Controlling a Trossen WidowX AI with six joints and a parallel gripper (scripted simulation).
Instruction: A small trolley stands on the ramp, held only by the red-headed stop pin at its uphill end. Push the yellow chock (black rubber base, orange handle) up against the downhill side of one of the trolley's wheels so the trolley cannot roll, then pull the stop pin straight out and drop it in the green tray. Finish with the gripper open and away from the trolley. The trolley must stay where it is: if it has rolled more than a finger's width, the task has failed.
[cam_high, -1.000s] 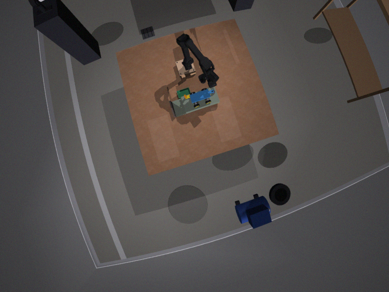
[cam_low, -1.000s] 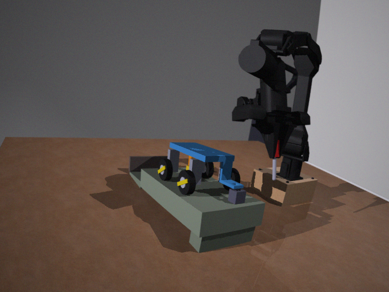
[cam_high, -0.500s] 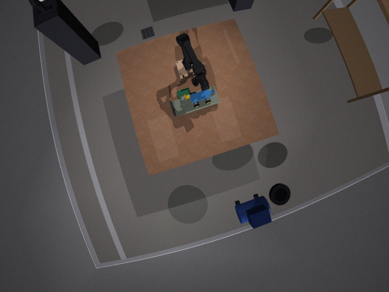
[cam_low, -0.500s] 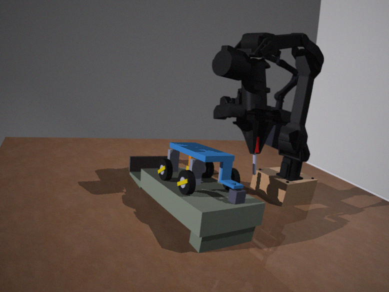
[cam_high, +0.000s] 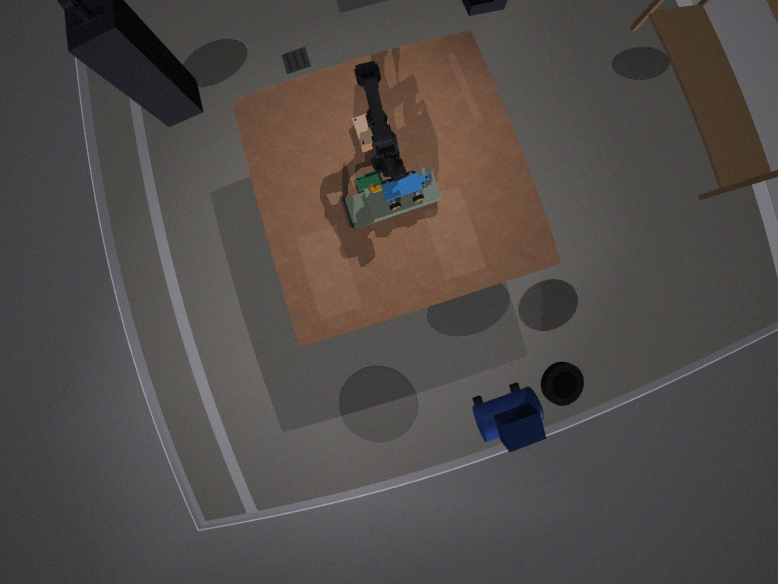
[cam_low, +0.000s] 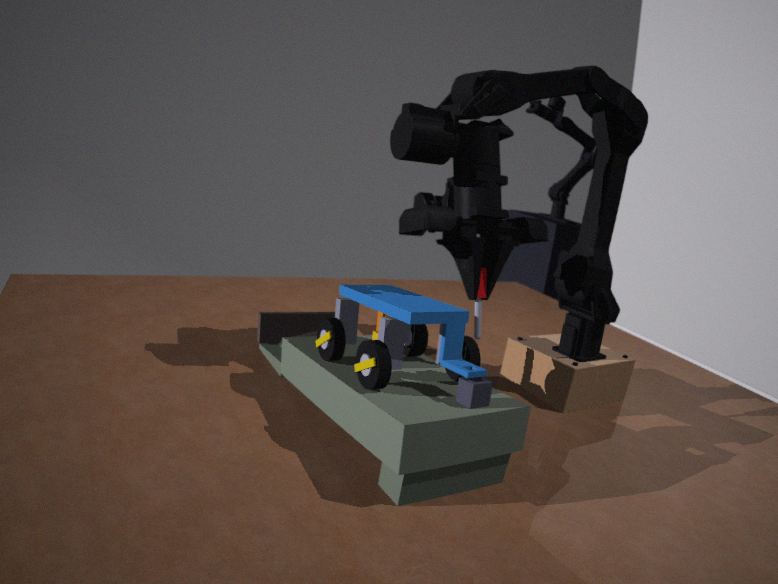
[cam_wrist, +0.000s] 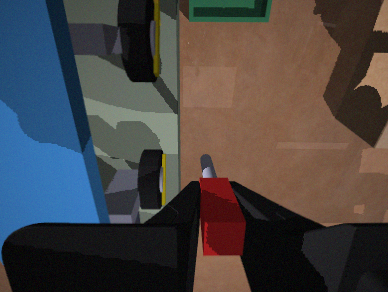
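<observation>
Now: gripper tip 17 cm above the green tray, 13 cm to the left of it and 2 cm past it. From my gripper tip the other things lie so: blue trolley: 10 cm ahead, 5 cm below, 1 cm to the right; yellow chock: 11 cm to the right, 8 cm below, 5 cm ahead; red-headed stop pin: right at my gripper tip.
</observation>
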